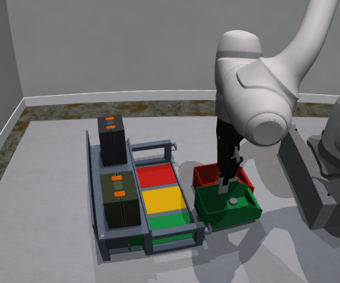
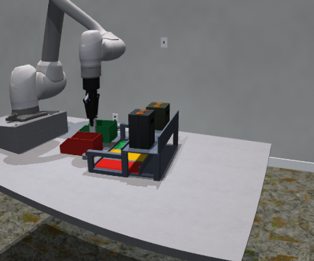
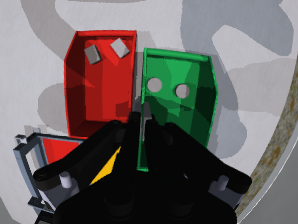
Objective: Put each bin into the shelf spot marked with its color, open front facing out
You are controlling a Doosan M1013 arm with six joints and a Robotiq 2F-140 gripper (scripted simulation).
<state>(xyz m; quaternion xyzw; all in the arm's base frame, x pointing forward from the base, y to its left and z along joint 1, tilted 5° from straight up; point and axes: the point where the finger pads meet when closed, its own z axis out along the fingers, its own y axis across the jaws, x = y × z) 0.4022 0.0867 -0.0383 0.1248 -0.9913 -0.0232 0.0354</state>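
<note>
The green bin lies 50 mm to the left of my hand, 40 mm below it and 20 mm behind it. The rest, counted from my hand: red bin (70 mm to the right, 70 mm below, 20 mm behind).
</note>
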